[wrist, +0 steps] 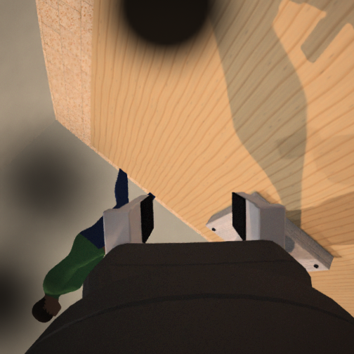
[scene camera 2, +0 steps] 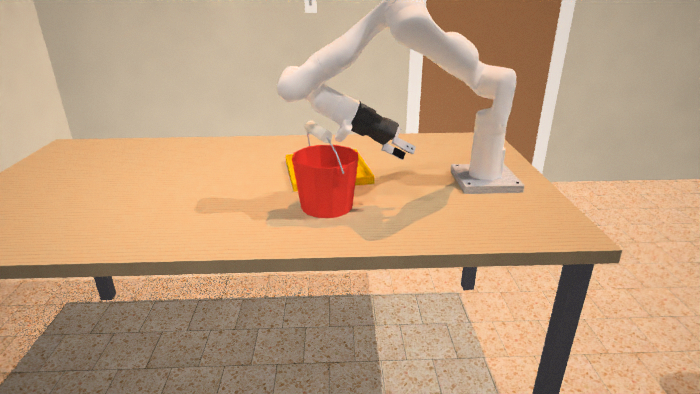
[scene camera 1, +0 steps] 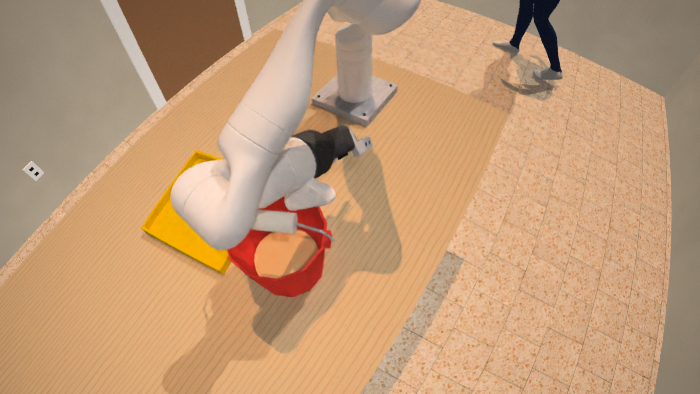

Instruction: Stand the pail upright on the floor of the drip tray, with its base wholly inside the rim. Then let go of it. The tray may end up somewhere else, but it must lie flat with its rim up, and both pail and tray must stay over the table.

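Where they show: gripper, fingertip midpoint: (scene camera 2: 409, 153) (scene camera 1: 356, 145); arm's base, origin of the base link: (scene camera 2: 483, 174) (scene camera 1: 354, 92).
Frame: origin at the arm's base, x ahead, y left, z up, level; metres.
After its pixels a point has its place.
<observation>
The red pail (scene camera 1: 295, 287) {x 0.547, y 0.195, z 0.046 m} (scene camera 2: 327, 190) {x 0.497, y 0.214, z 0.063 m} stands upright on the table, outside the yellow drip tray (scene camera 1: 185, 242) {x 0.591, y -0.106, z -0.020 m} (scene camera 2: 366, 172) {x 0.364, y -0.080, z -0.014 m} and on its near side in the second scene view. A round tan patch shows inside the pail. Its handle, with a pale grip (scene camera 1: 275, 221) {x 0.511, y 0.168, z 0.214 m} (scene camera 2: 318, 131) {x 0.515, y 0.171, z 0.210 m}, is raised over the opening. The tray lies flat, rim up, partly hidden by the arm in the first view and by the pail in the second. My gripper (scene camera 1: 365, 146) {x 0.278, y 0.167, z 0.141 m} (scene camera 2: 407, 152) {x 0.278, y 0.167, z 0.141 m} (wrist: 192, 210) is open and empty, above the table between pail and arm base, pointing away from the pail.
The arm's base plate (scene camera 1: 325, 102) {x 0.077, y -0.048, z 0.000 m} (scene camera 2: 492, 186) {x 0.003, y 0.087, z -0.002 m} is fixed to the table (scene camera 1: 125, 325) {x 0.833, y -0.102, z -0.024 m} (scene camera 2: 150, 235) {x 0.950, y 0.260, z -0.024 m}. The forearm and elbow hang over the tray and pail. A person (scene camera 1: 545, 40) (wrist: 67, 265) stands beyond the table's edge. Neither pail nor tray shows in the wrist view.
</observation>
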